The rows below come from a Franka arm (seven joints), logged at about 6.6 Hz.
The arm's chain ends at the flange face. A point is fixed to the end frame.
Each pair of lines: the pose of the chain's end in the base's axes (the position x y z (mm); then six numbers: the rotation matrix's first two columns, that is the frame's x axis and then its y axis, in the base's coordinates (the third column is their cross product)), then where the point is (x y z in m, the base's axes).
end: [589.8, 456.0, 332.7, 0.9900, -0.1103, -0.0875, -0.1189, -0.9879, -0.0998]
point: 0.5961 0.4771 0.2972
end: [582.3, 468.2, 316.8, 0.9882, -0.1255, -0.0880, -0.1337, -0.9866, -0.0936]
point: 0.5888 0.4889 0.2812
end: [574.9, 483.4, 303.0, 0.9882, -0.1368, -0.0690, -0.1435, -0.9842, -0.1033]
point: 0.5824 0.5043 0.2677
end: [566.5, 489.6, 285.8, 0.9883, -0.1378, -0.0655, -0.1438, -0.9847, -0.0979]
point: 0.5741 0.5103 0.2504
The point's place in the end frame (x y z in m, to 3 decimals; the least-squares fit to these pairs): 0.007 -0.018 0.037
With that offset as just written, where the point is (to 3 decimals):
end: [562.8, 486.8, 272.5, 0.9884, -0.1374, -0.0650, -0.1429, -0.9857, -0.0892]
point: 0.570 0.507 0.237
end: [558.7, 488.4, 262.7, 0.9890, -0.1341, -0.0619, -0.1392, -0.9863, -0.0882]
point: 0.566 0.509 0.227
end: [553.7, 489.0, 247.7, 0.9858, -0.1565, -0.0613, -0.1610, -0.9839, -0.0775]
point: 0.562 0.509 0.212
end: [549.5, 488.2, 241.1, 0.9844, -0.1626, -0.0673, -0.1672, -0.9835, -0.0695]
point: 0.557 0.508 0.205
